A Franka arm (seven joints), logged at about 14 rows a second.
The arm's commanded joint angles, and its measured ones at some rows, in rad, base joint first. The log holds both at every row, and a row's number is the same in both.
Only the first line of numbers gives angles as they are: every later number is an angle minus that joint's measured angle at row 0.
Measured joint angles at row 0:
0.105 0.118 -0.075 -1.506 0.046 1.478 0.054
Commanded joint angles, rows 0 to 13:
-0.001 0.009 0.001 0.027 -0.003 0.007 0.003
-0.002 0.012 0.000 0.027 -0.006 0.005 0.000
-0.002 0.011 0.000 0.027 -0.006 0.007 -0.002
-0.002 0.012 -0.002 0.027 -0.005 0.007 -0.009
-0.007 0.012 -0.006 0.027 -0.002 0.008 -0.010
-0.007 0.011 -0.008 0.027 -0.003 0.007 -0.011
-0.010 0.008 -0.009 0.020 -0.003 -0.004 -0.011
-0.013 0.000 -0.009 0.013 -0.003 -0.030 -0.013
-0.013 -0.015 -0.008 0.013 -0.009 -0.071 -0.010
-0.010 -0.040 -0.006 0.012 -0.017 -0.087 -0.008
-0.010 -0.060 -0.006 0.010 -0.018 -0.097 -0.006
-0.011 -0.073 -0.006 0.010 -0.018 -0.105 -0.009
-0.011 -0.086 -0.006 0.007 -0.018 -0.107 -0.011
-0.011 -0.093 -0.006 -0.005 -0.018 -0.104 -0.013
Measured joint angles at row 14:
-0.009 -0.051 -0.009 0.005 0.000 -0.081 0.000
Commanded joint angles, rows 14 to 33:
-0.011 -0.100 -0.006 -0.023 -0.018 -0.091 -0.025
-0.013 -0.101 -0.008 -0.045 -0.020 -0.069 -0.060
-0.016 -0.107 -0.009 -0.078 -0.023 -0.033 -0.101
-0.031 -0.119 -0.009 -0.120 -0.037 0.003 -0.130
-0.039 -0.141 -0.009 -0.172 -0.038 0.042 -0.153
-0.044 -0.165 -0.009 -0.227 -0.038 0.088 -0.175
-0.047 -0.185 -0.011 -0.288 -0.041 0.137 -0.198
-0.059 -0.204 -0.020 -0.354 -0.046 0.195 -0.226
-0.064 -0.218 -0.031 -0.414 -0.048 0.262 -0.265
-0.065 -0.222 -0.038 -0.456 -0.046 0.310 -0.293
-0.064 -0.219 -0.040 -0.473 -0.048 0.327 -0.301
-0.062 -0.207 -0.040 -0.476 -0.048 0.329 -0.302
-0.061 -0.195 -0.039 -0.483 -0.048 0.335 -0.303
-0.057 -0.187 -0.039 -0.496 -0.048 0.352 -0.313
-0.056 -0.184 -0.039 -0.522 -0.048 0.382 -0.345
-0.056 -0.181 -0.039 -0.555 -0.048 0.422 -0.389
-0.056 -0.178 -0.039 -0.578 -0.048 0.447 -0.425
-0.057 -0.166 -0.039 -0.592 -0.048 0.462 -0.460
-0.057 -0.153 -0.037 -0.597 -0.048 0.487 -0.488
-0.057 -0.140 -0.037 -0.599 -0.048 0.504 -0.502
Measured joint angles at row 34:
-0.058 -0.159 -0.038 -0.568 -0.031 0.438 -0.436
